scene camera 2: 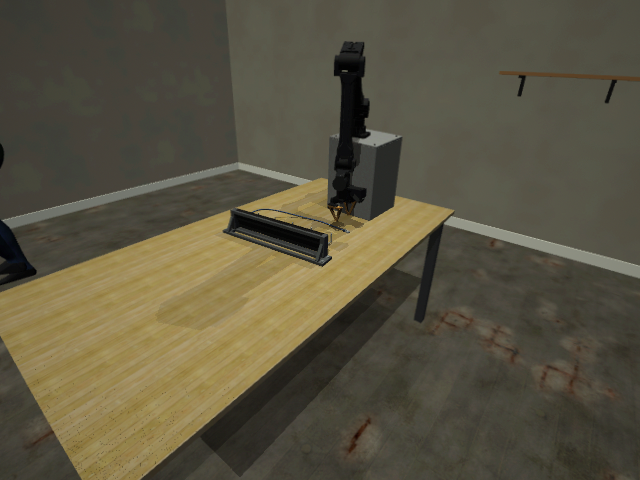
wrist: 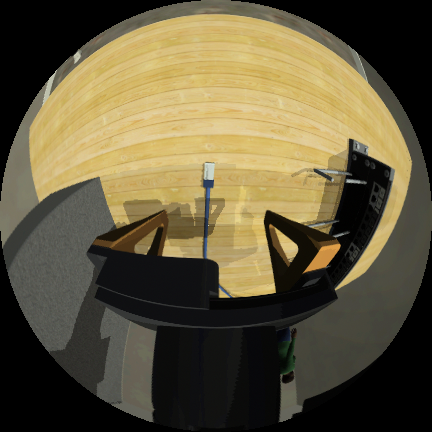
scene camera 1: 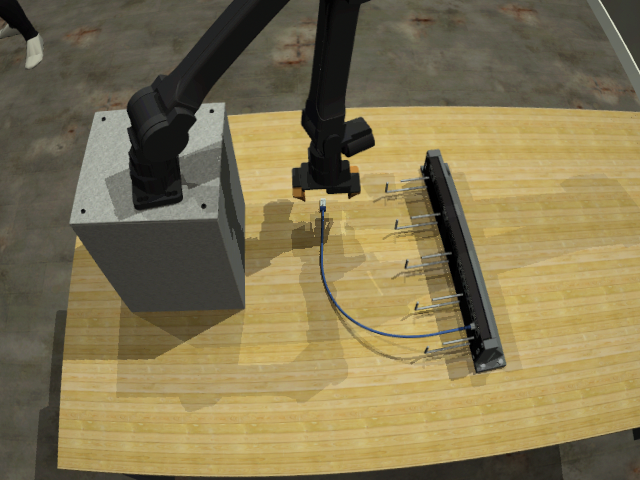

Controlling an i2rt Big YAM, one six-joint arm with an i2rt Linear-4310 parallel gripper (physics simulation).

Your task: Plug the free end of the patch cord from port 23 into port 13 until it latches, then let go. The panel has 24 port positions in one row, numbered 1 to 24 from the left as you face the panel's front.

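Places are measured from the arm's base along level axes (x back, y right, z up), in centimetres.
Where they show: gripper, fingertip midpoint: (scene camera 2: 342,218) (wrist: 215,215) (scene camera 1: 326,197); arm's base, origin of the base link: (scene camera 2: 356,135) (scene camera 1: 156,178).
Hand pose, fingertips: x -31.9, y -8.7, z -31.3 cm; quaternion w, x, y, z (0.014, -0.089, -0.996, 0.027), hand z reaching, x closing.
Note:
Things, the pixels of their centre, and the offset from my fingertips. Level surfaces: height alone.
- free plug, body centre: (wrist: 208,171) (scene camera 1: 323,201) dx +0.2, dy -2.8, dz -5.6 cm
- panel, body centre: (scene camera 1: 445,252) (wrist: 326,263) (scene camera 2: 281,230) dx -22.1, dy +18.4, dz -1.5 cm
- wooden table, its level: dz -6.5 cm
The free plug (scene camera 1: 323,204) (wrist: 209,173), pale with a blue boot, lies at the end of the blue patch cord (scene camera 1: 343,313) (wrist: 207,220). The cord curves across the table to its other end, plugged in near the right end of the panel (scene camera 1: 457,248) (scene camera 2: 279,233) (wrist: 367,200). My gripper (scene camera 1: 326,197) (wrist: 215,215) is wide open and empty, above the table close to the plug. In the wrist view the plug lies ahead of the fingertips, roughly centred between them, and the cord runs back between the fingers. Port numbers are too small to read.
Several thin metal cable guides (scene camera 1: 413,188) (wrist: 332,173) stick out from the panel's front toward the arm. The grey pedestal (scene camera 1: 175,263) (scene camera 2: 385,170) (wrist: 55,250) under the arm stands on the other side of the plug. The wooden table (scene camera 1: 258,423) bears them all.

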